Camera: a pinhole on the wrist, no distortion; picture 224 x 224 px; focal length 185.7 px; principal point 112.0 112.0 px. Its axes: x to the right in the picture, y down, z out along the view. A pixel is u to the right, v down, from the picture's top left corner.
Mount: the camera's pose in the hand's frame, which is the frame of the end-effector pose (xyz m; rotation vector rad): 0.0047 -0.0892 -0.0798 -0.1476 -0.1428 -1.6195
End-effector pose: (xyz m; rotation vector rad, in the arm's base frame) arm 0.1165 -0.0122 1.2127 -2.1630 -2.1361 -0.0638
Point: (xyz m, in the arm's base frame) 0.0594 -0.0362 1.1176
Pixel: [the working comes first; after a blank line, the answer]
In the camera's frame: -0.0019 -0.0405 0.1777

110.0 69.6
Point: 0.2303 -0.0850 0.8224
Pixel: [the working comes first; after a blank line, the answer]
In the camera's frame: -0.1269 -0.1255 0.4873

63.7 64.2
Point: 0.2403 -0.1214 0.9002
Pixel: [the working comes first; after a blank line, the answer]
In the camera's frame: -0.1472 -0.1542 0.4083

45.1 41.9
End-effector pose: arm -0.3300 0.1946 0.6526 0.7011 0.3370 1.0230
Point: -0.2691 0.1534 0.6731
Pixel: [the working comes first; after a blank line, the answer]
In the camera's frame: -0.0213 -0.0113 0.1511

85.8 98.1
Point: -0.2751 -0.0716 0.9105
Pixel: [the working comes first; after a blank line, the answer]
In the camera's frame: -0.0526 -0.1990 0.4172

88.6 23.4
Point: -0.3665 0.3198 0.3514
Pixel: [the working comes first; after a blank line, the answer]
In the camera's frame: 0.0053 0.0696 -0.2142

behind the camera
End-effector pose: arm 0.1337 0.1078 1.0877 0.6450 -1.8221 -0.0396
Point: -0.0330 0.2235 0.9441
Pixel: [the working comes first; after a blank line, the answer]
In the camera's frame: -0.1502 -0.1578 0.2784

11.8 6.7
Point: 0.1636 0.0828 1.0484
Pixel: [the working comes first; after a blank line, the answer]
In the camera's frame: -0.0264 -0.0360 0.0805

51.1 28.9
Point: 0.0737 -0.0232 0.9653
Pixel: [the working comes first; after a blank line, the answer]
In the camera's frame: 0.0795 -0.0383 0.2030

184.7 76.9
